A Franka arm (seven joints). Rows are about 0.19 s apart.
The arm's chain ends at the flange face. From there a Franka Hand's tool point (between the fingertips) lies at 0.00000 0.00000 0.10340 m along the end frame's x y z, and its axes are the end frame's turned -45 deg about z.
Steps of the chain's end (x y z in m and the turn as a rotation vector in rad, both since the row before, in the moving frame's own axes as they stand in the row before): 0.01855 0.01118 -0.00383 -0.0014 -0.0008 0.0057; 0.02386 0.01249 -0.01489 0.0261 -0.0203 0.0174; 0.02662 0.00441 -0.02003 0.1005 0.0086 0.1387; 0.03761 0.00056 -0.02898 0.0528 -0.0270 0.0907
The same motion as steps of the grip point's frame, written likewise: 0.00505 0.02107 -0.00383 -0.0004 -0.0016 0.0057; 0.00849 0.02232 -0.01495 0.0328 0.0041 0.0174; 0.02411 0.01581 -0.02055 0.0650 0.0771 0.1387; 0.02835 0.02125 -0.02916 0.0564 0.0182 0.0907
